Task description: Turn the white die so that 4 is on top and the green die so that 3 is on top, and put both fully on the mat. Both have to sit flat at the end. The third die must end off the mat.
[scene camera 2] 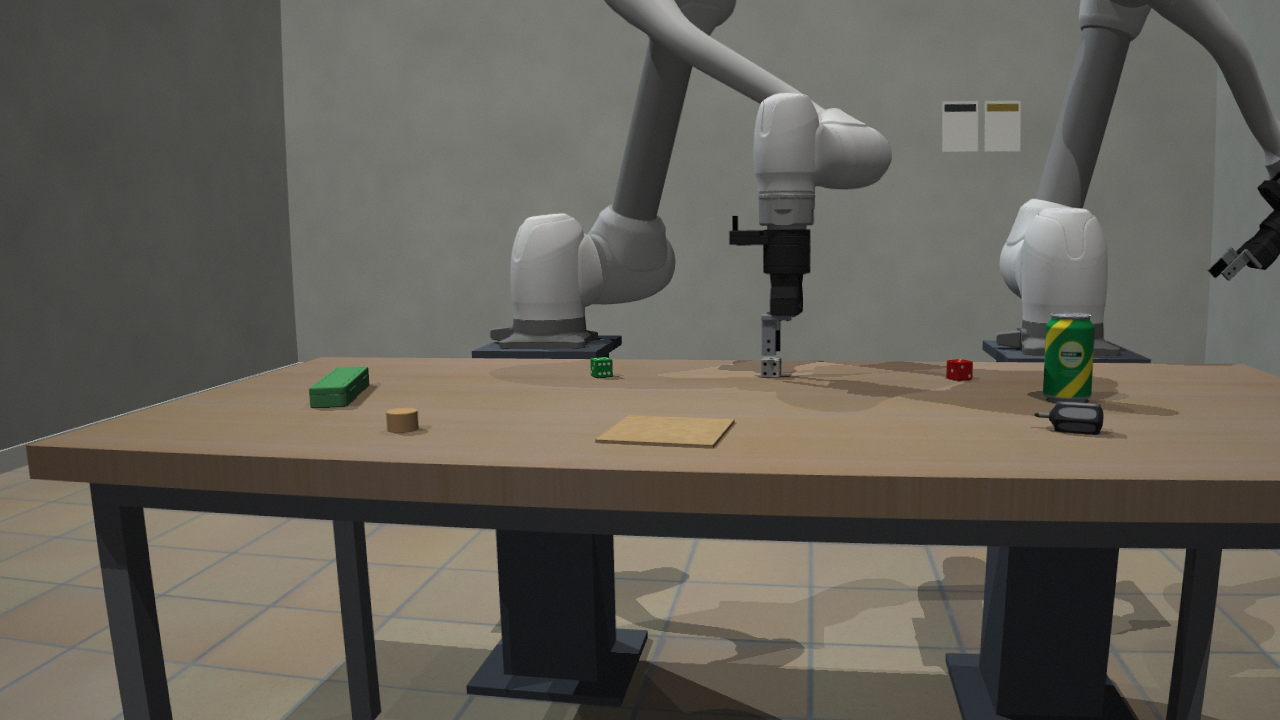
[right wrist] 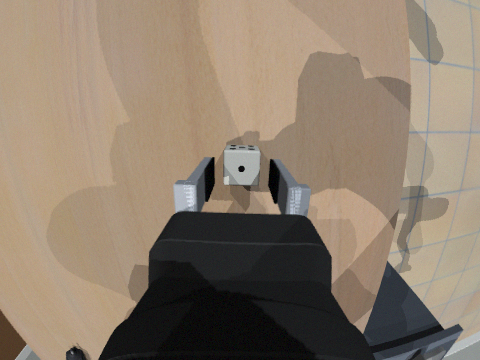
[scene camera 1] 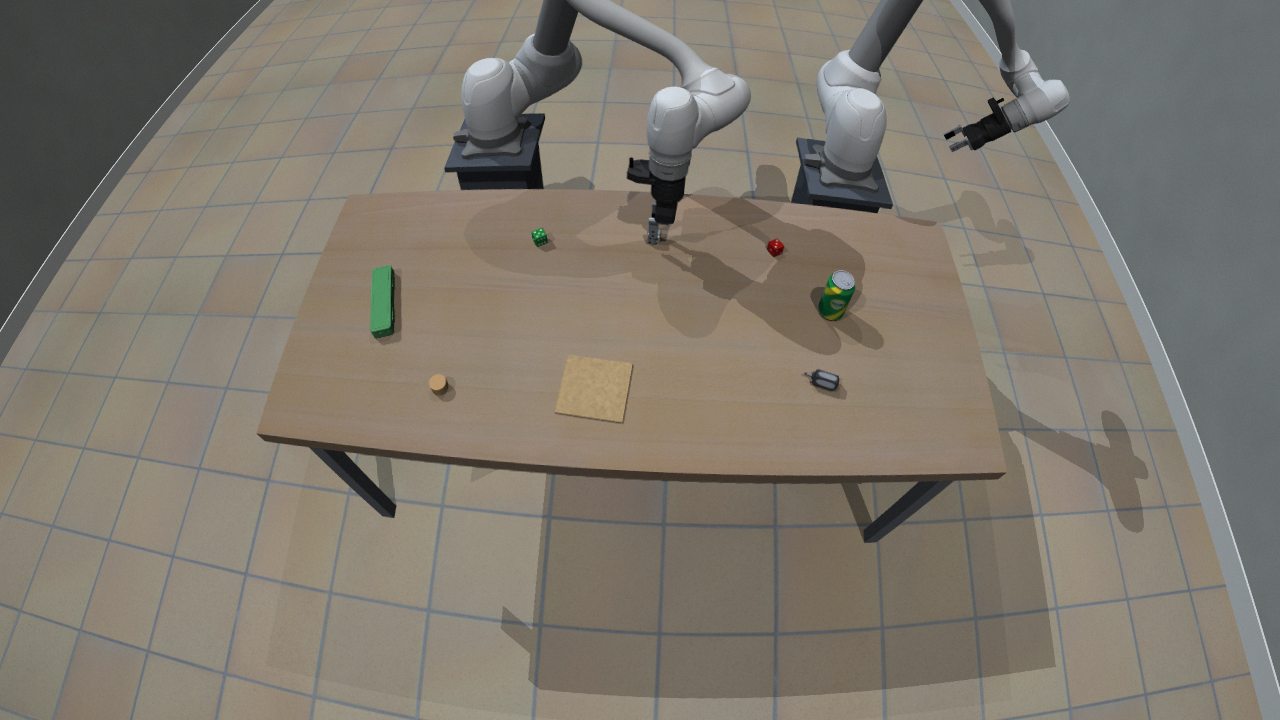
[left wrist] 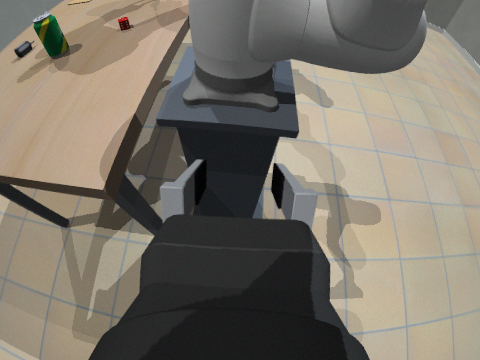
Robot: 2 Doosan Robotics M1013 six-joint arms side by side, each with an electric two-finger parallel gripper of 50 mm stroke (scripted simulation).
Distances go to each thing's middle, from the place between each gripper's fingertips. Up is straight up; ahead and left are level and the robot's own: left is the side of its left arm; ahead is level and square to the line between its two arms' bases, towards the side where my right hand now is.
Right now the white die (right wrist: 241, 163) is 4 cm below my right hand (scene camera 2: 771, 353). Round my right hand: tan mat (scene camera 1: 593, 388): 42 cm ahead, 9 cm to the right, 5 cm below; can (scene camera 2: 1069, 341): 16 cm ahead, 44 cm to the left, 1 cm above; dark grey object (scene camera 2: 1087, 418): 36 cm ahead, 39 cm to the left, 4 cm below.
Now: the can 59 cm ahead of my left hand (scene camera 2: 1218, 275), 43 cm to the right of it and 10 cm below it. Also, from my left hand: tan mat (85 cm ahead, 95 cm to the right, 16 cm below); then white die (43 cm ahead, 87 cm to the right, 14 cm below); then dark grey object (79 cm ahead, 47 cm to the right, 14 cm below).
